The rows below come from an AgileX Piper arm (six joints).
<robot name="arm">
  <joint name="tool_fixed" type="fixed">
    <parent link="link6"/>
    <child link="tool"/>
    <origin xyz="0 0 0"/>
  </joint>
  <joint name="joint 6" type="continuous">
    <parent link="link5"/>
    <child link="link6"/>
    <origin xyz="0 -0.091 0" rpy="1.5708 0 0"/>
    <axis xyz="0 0 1"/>
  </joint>
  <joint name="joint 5" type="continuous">
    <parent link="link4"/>
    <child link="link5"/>
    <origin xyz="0 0 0" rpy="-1.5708 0 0"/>
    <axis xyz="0 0 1"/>
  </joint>
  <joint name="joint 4" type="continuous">
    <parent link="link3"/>
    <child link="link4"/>
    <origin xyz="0.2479 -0.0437 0" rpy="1.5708 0 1.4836"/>
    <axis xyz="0 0 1"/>
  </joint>
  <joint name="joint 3" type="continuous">
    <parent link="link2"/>
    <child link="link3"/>
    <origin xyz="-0.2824 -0.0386 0"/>
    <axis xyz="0 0 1"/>
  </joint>
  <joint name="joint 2" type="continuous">
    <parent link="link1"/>
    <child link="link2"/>
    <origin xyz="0 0 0" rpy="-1.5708 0 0"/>
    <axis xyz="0 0 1"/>
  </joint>
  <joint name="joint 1" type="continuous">
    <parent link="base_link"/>
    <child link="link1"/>
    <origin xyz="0 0 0.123"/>
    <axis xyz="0 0 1"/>
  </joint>
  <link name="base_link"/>
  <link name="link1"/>
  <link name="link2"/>
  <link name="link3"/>
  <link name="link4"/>
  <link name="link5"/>
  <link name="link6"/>
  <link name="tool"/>
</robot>
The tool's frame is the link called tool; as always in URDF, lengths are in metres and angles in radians. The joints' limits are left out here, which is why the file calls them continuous.
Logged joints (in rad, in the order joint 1, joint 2, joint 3, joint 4, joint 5, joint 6), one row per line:
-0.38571 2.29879 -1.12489 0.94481 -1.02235 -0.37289
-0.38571 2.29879 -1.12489 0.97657 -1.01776 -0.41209
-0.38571 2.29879 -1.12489 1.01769 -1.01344 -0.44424
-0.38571 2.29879 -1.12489 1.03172 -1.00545 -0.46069
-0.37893 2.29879 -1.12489 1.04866 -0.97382 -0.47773
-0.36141 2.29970 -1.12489 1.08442 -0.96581 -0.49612
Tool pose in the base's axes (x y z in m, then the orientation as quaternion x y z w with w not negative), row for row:
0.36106 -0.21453 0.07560 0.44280 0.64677 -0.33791 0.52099
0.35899 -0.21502 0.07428 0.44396 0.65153 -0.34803 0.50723
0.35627 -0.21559 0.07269 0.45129 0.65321 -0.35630 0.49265
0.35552 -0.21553 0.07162 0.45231 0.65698 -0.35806 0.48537
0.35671 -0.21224 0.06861 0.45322 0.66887 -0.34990 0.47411
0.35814 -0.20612 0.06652 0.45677 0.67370 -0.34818 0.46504
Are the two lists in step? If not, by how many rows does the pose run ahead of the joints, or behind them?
They are in step.
